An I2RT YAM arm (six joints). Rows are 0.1 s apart.
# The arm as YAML. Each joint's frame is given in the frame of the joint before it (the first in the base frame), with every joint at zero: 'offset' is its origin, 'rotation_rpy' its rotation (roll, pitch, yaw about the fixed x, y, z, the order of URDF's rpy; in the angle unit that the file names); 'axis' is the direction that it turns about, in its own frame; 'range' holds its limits. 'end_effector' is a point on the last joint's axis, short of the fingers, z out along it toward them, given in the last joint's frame.
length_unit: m
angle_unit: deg
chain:
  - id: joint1
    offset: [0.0, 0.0, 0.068]
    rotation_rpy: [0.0, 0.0, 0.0]
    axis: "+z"
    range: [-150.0, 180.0]
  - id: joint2
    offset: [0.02, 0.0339, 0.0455]
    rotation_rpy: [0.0, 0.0, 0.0]
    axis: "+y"
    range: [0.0, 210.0]
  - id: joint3
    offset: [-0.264, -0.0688, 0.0]
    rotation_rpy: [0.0, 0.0, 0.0]
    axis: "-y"
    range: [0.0, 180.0]
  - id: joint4
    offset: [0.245, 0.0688, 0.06]
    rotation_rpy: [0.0, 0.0, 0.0]
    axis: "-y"
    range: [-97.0, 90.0]
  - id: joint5
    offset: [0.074, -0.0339, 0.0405]
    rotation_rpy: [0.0, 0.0, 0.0]
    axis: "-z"
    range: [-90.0, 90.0]
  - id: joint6
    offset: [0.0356, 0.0, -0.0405]
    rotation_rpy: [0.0, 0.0, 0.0]
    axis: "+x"
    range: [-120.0, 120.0]
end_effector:
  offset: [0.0, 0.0, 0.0]
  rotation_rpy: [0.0, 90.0, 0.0]
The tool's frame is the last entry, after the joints.
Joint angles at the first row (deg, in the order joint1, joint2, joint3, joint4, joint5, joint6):
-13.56, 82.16, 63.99, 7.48, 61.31, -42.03
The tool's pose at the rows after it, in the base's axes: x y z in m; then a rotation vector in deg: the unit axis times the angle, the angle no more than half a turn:
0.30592 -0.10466 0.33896 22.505 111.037 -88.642
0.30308 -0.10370 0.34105 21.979 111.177 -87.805
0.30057 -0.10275 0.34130 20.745 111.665 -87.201
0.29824 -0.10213 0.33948 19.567 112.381 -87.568
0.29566 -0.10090 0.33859 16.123 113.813 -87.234
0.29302 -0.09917 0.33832 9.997 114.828 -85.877
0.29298 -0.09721 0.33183 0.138 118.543 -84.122
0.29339 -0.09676 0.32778 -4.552 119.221 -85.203
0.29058 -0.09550 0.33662 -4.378 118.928 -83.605
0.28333 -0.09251 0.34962 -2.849 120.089 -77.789
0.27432 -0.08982 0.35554 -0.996 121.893 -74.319
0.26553 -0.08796 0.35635 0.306 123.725 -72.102
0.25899 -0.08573 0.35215 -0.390 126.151 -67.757
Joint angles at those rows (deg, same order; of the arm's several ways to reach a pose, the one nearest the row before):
-13.45, 81.40, 64.53, 3.10, 59.37, -38.74
-13.45, 80.64, 64.49, 2.13, 58.58, -38.39
-13.44, 79.96, 64.14, 1.46, 57.61, -38.63
-13.45, 79.44, 63.43, 1.30, 57.35, -39.44
-13.45, 78.68, 62.92, 0.38, 55.60, -41.10
-13.51, 77.59, 62.02, 0.44, 51.76, -44.31
-13.54, 77.30, 61.56, -2.31, 46.77, -48.25
-13.53, 77.27, 60.60, -1.22, 45.56, -51.90
-13.51, 76.45, 62.07, -3.67, 44.51, -50.82
-13.53, 74.97, 65.12, -11.16, 41.61, -45.52
-13.53, 73.49, 66.57, -17.10, 40.51, -41.42
-13.65, 72.07, 66.77, -21.34, 39.85, -38.59
-13.82, 70.99, 66.36, -25.18, 36.92, -36.07

